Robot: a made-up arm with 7 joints.
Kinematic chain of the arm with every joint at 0, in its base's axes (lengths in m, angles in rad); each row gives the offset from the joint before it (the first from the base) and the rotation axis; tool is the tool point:
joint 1: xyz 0 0 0.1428 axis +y
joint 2: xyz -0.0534 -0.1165 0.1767 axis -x
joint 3: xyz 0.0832 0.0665 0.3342 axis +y
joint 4: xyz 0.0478 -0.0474 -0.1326 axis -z
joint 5: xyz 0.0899 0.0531 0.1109 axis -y
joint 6: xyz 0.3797 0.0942 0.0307 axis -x
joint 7: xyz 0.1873 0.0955 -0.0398 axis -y
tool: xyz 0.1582 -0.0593 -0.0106
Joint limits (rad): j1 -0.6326..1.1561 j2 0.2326..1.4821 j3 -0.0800..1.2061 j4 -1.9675..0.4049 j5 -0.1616..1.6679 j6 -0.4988..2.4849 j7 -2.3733..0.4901
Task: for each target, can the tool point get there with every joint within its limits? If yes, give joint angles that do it. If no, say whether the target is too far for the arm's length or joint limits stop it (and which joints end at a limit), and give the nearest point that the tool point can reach.
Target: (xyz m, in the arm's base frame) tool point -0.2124 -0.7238 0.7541
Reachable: no: joint limits stop it (at a limit: joint 1, joint 2, joint 3, joint 4, joint 5) | nearest point -0.0894 -0.5673 0.5906 | short by 0.258 m
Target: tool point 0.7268 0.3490 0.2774
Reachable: yes | joints 0.4184 0.3545 0.2610 -0.6786 0.3903 1.6665 -1.5847
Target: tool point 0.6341 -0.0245 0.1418
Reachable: yes | joints 0.5041 0.8708 0.9716 0.1257 0.9279 1.3698 -2.1569
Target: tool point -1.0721 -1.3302 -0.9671
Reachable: no: too far | nearest point -0.2807 -0.3850 -0.2483 | short by 1.427 m
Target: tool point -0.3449 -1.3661 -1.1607
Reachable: no: too far | nearest point -0.0237 -0.4399 -0.3642 | short by 1.263 m
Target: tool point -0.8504 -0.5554 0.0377
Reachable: no: joint limits stop it (at a limit: joint 1, joint 2, joint 3, joint 5) | nearest point -0.4619 -0.2713 -0.0517 | short by 0.490 m
